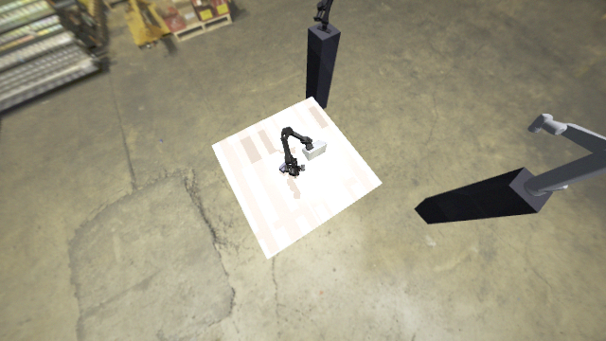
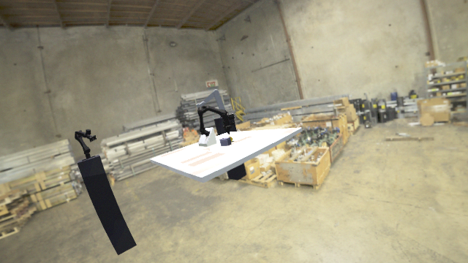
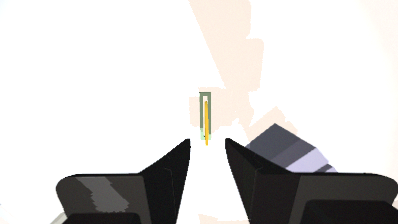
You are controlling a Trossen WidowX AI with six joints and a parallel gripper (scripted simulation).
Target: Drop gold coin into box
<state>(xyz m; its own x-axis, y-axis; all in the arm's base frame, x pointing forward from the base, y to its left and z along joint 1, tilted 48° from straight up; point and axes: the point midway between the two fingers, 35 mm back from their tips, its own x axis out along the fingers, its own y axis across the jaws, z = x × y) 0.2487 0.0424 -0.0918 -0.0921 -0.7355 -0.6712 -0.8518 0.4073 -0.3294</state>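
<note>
Now: gripper tip 60 mm above the gold coin.
</note>
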